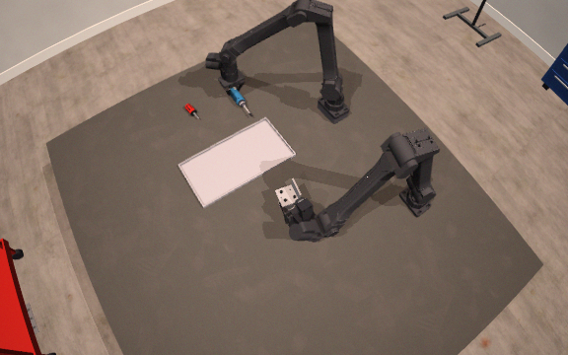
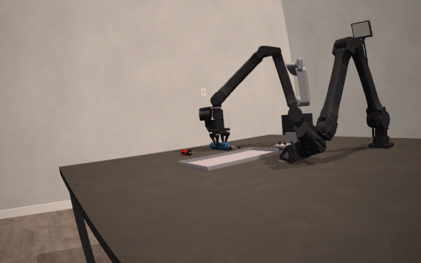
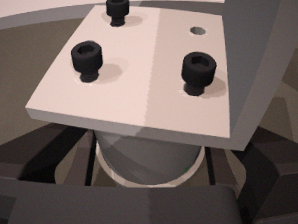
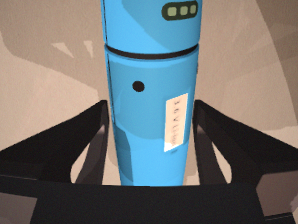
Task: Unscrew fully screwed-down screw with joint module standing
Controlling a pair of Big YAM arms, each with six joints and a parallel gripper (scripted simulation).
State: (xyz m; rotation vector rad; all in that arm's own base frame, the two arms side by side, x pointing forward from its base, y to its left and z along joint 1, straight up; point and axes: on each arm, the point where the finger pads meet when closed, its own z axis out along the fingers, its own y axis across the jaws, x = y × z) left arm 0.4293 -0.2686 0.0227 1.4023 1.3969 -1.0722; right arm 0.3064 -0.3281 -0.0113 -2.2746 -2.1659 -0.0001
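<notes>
My left gripper is now 50 mm below the white bracket plate. Round my left hand: red tool: 580 mm to the right, 90 mm ahead, 10 mm below; then flat white tray: 260 mm to the right, 60 mm ahead, 20 mm below.
</notes>
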